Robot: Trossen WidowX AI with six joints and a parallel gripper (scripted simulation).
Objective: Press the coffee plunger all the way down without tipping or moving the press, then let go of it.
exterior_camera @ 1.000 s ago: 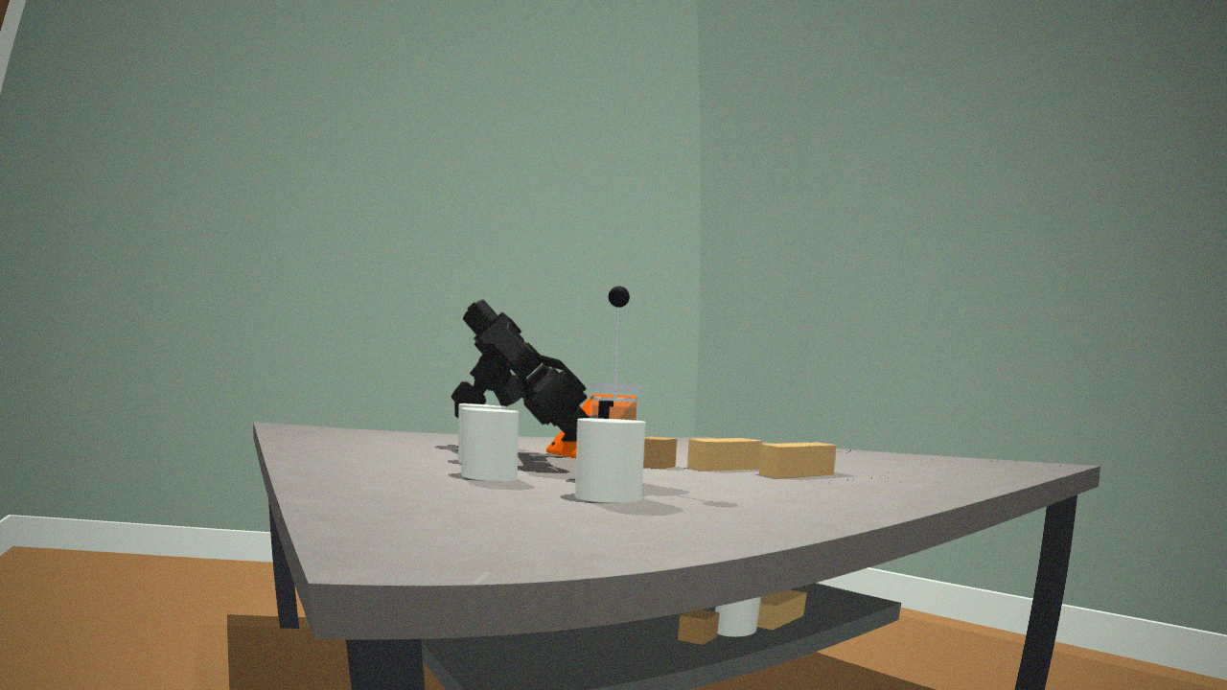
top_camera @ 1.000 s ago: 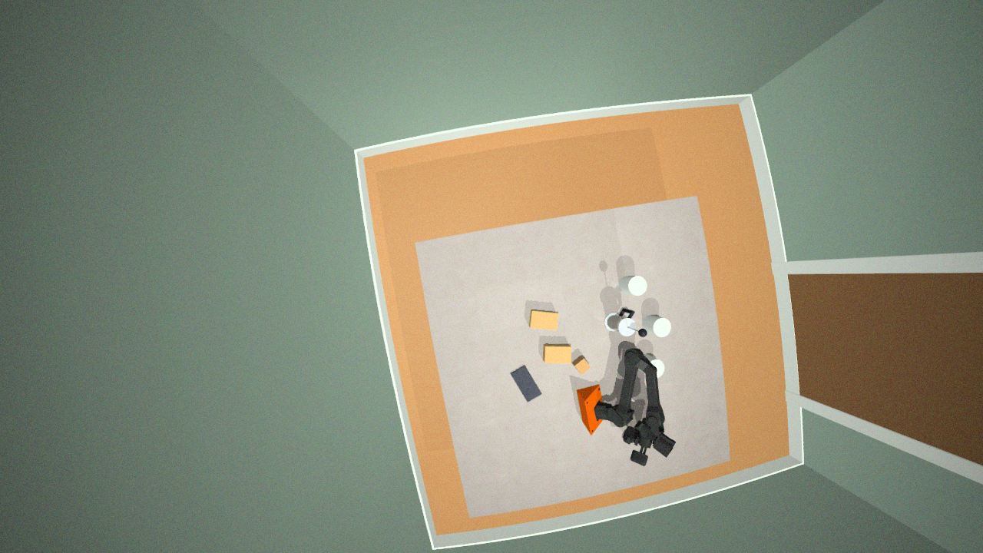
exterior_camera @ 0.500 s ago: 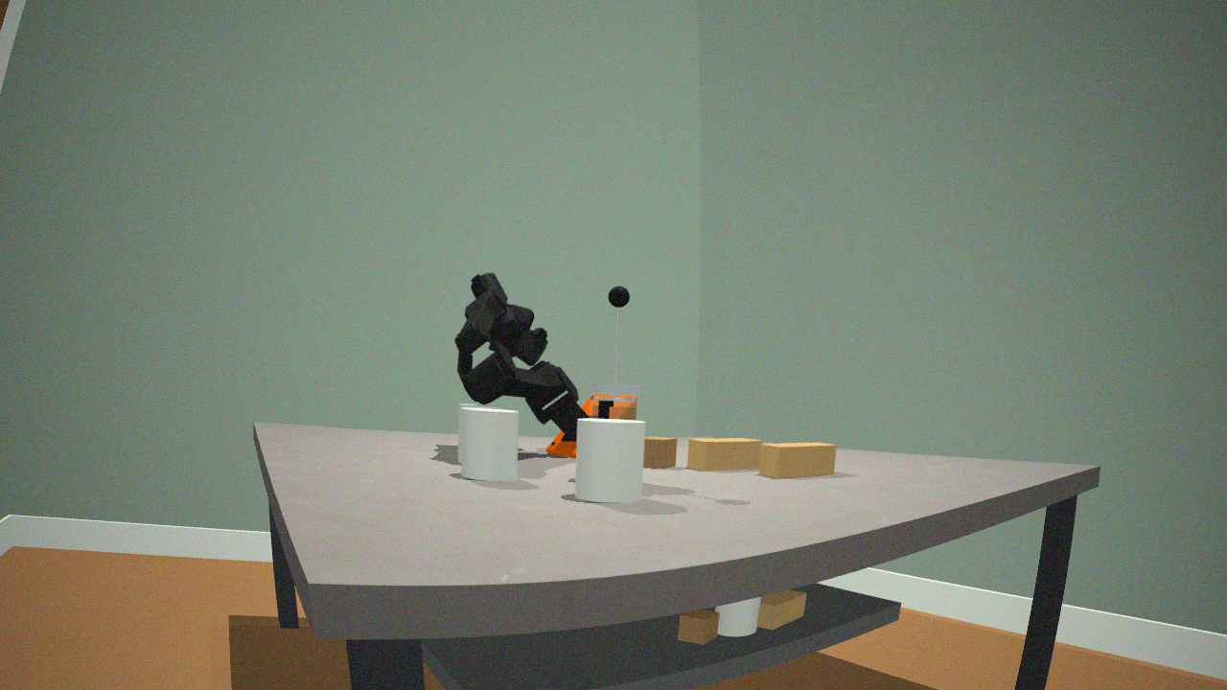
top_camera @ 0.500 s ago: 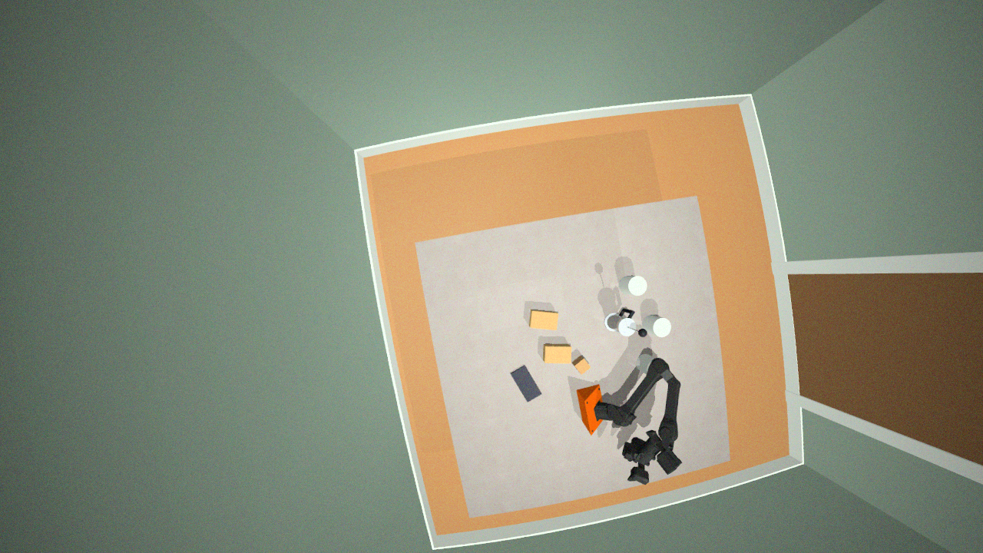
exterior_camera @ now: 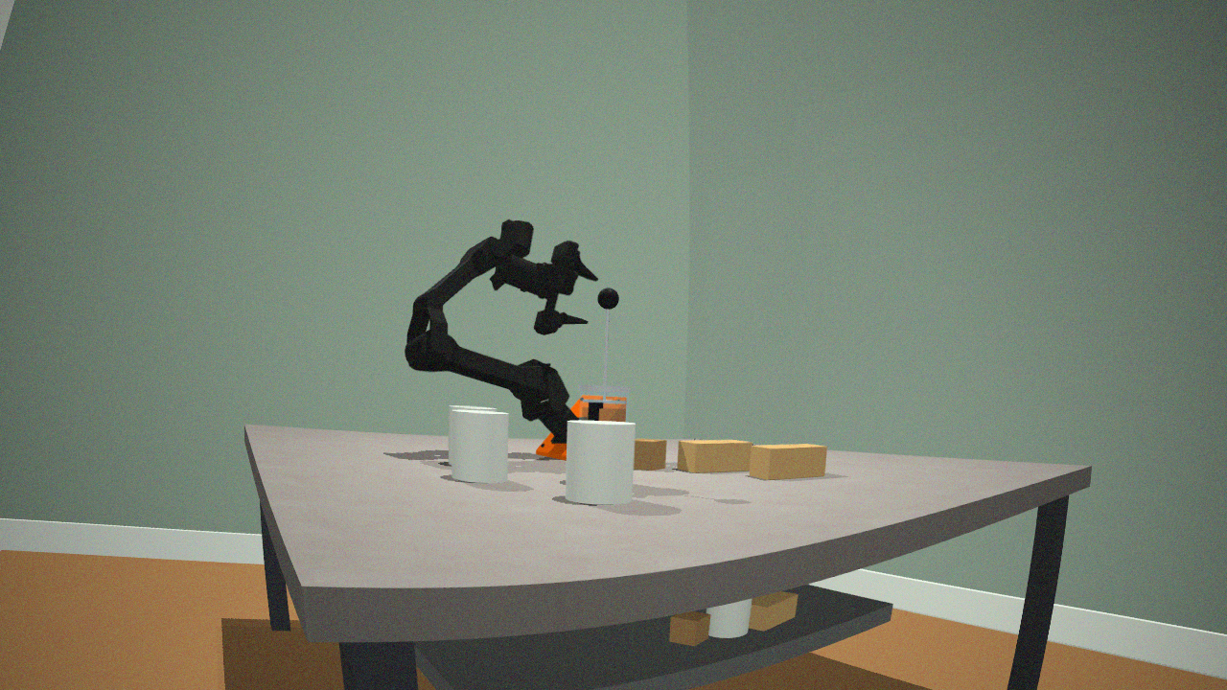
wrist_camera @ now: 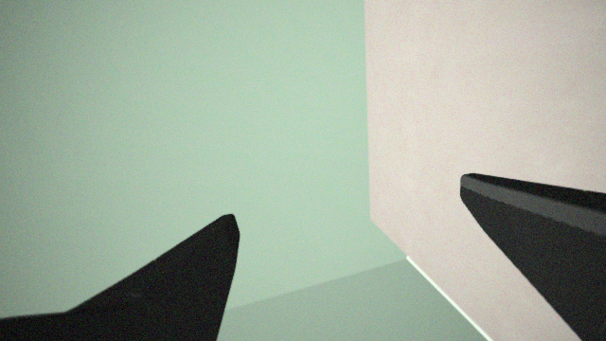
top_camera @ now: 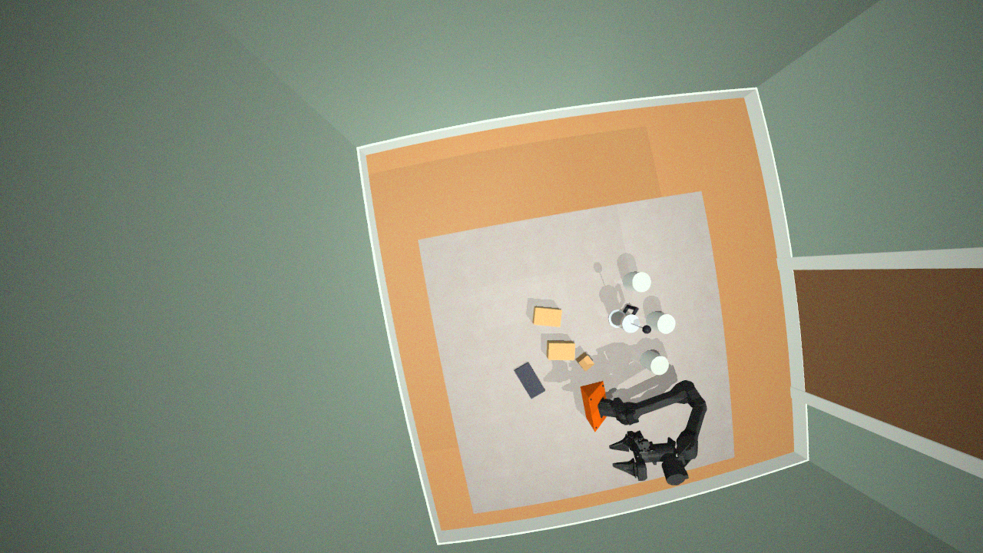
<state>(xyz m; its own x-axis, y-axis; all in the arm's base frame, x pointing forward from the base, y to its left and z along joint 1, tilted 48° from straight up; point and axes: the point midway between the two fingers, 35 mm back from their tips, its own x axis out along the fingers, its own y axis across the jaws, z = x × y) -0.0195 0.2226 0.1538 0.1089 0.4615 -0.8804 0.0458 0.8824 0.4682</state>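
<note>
Right now the coffee press is 39 cm ahead of my gripper tip, 27 cm to the right of it and 18 cm below it. From my gripper tip the other things lie so: dark flat slab (30 cm below, 24 cm ahead, 19 cm to the left).
</note>
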